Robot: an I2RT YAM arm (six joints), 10 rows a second.
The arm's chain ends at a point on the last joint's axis. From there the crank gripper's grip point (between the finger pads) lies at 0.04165 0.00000 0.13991 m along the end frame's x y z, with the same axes.
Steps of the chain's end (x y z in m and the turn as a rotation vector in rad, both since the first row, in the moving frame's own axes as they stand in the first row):
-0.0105 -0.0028 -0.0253 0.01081 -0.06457 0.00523
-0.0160 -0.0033 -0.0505 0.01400 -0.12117 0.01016
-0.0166 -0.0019 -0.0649 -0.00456 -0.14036 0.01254
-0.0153 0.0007 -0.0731 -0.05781 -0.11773 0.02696
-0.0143 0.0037 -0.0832 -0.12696 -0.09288 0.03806
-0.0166 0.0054 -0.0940 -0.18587 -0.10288 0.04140
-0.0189 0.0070 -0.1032 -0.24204 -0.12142 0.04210
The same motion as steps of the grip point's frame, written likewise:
-0.0196 -0.0041 -0.0229 0.01081 -0.06457 0.00523
-0.0332 -0.0050 -0.0465 0.01400 -0.12117 0.01016
-0.0366 -0.0009 -0.0605 -0.00456 -0.14036 0.01254
-0.0321 0.0098 -0.0694 -0.05781 -0.11773 0.02696
-0.0278 0.0230 -0.0812 -0.12696 -0.09288 0.03806
-0.0317 0.0330 -0.0931 -0.18587 -0.10288 0.04140
-0.0367 0.0424 -0.1035 -0.24204 -0.12142 0.04210

